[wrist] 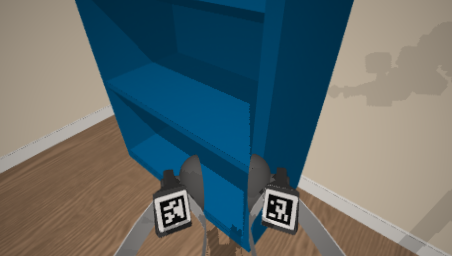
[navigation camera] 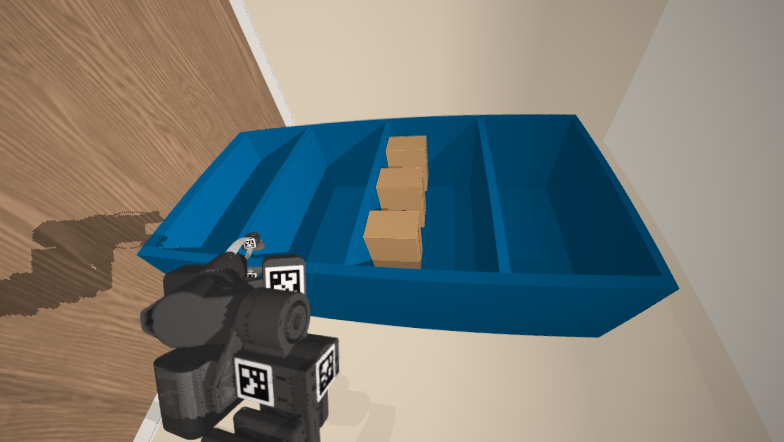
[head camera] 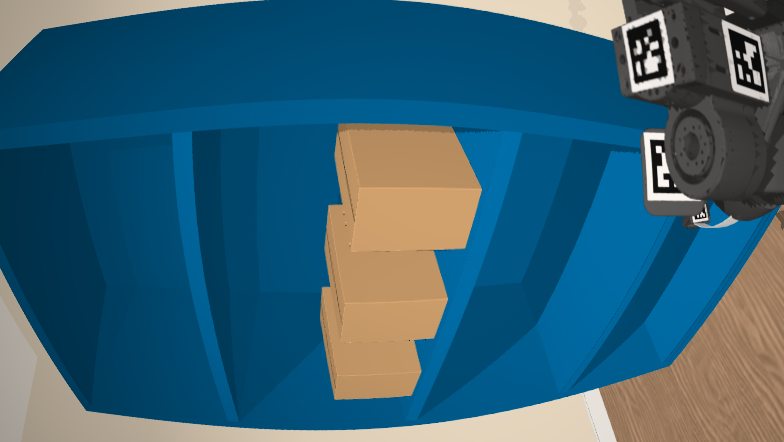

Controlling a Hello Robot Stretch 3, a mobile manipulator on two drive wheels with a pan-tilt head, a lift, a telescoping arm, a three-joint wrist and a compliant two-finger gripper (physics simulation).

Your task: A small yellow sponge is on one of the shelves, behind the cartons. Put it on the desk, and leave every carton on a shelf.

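Places are measured from the robot's base along level axes (x back, y right, z up), in centimetres.
Where they show: gripper, fingertip midpoint: (wrist: 224, 173) (navigation camera: 256, 255).
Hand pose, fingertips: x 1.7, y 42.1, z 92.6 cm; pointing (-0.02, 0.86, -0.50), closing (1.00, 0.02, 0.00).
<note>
Each offset is from my fingertips to the top centre of the thing. Level surfaces: height alone.
Three tan cartons @(dx +2.8, dy +57.0, dz +24.5 cm) (head camera: 417, 216) @(dx -15.6, dy +72.5, dz +24.5 cm) (head camera: 392, 318) @(dx -34.0, dy +88.0, dz +24.5 cm) (head camera: 378, 384) (navigation camera: 392, 249) (navigation camera: 400, 194) (navigation camera: 407, 156) stand in a row on one shelf board (head camera: 466, 285) (navigation camera: 359, 236) of the blue shelf unit (head camera: 329, 65) (navigation camera: 494, 307) (wrist: 310, 65), in the second compartment from the top. The head and navigation views show the unit turned sideways. The yellow sponge does not show; part of the space behind the cartons is hidden. The desk does not show. My gripper (navigation camera: 251, 258) (wrist: 224, 173) is open and empty, in front of the unit's lower part, below the carton shelf. In the head view its fingers are mostly hidden by the wrist.
The unit's side panels and shelf edges stand close around the gripper's front. Beige wall (head camera: 301, 436) (navigation camera: 411, 65) (wrist: 390, 130) lies behind and beside the unit. Wooden floor @(dz -92.5 cm) (head camera: 730, 329) (navigation camera: 137, 109) (wrist: 75, 200) shows at its foot, with a white baseboard (wrist: 55, 137) along the wall.
</note>
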